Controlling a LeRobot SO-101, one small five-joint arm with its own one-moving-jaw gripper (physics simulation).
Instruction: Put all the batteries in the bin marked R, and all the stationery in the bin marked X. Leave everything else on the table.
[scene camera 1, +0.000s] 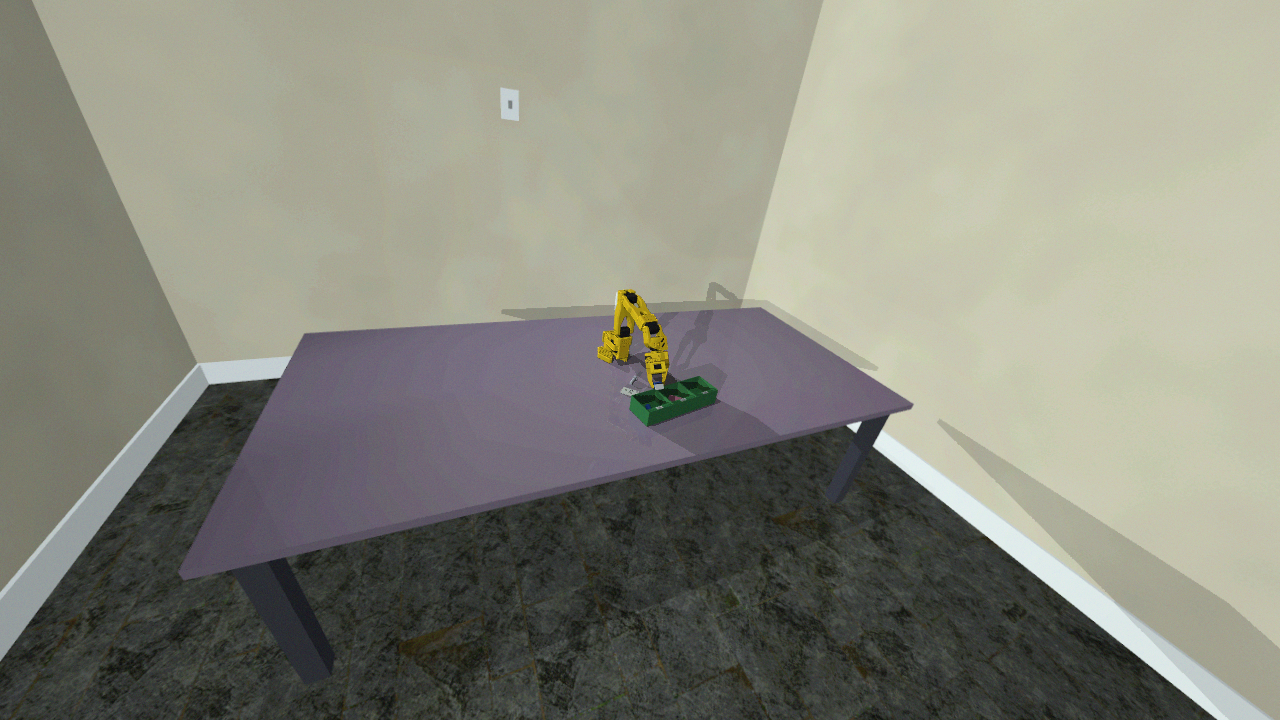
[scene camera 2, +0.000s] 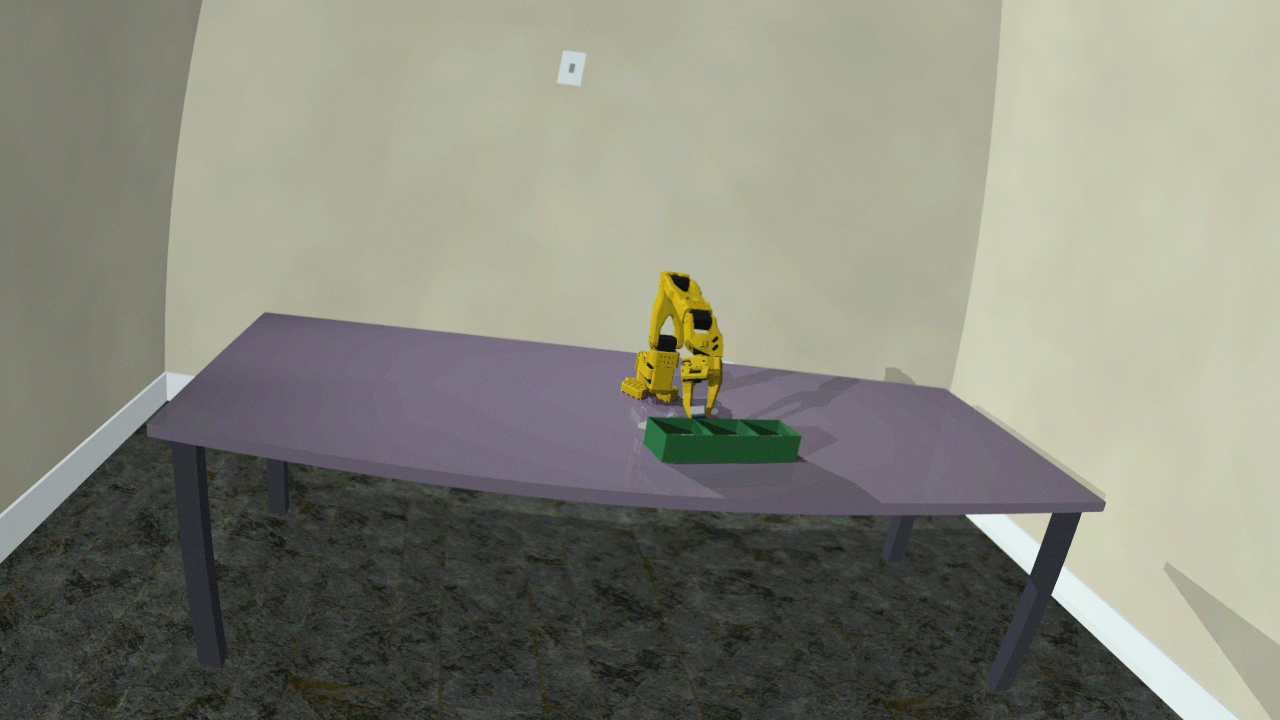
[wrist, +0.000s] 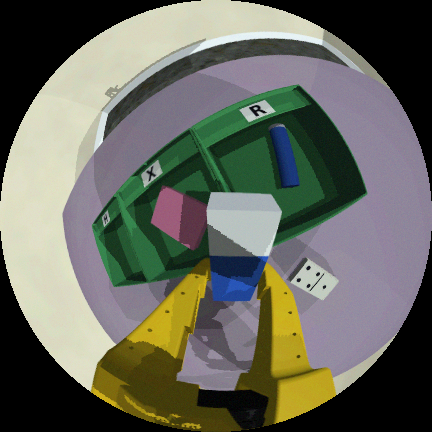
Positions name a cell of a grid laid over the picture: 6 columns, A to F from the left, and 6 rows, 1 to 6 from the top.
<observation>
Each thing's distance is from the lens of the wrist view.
green three-compartment bin (wrist: D3): 0.12 m
white domino (wrist: E4): 0.13 m
pink block (wrist: C4): 0.12 m
blue-and-white eraser (wrist: D4): 0.04 m
The marked spots on the green three-compartment bin and the blue-and-white eraser are 0.09 m apart.
</observation>
